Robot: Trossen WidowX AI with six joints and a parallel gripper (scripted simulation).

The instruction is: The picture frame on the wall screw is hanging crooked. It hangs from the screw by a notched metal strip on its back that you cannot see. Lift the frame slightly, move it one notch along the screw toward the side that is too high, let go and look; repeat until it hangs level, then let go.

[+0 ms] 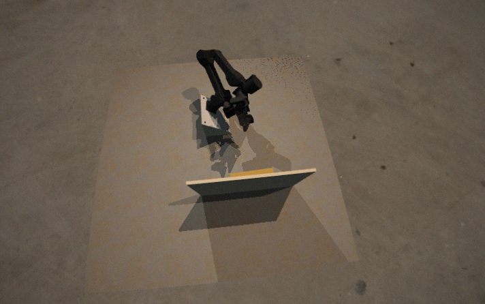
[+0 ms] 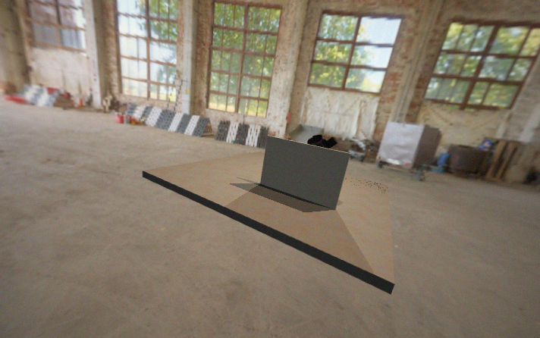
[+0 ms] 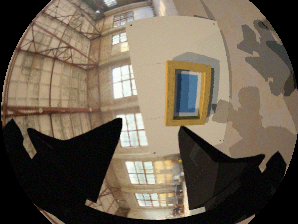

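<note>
My gripper tip is 20 cm short of the picture frame, 9 cm above it and 4 cm to the right of it. The rest, counted from my gripper tip: wall panel 21 cm ahead, 10 cm below, 3 cm to the left.
</note>
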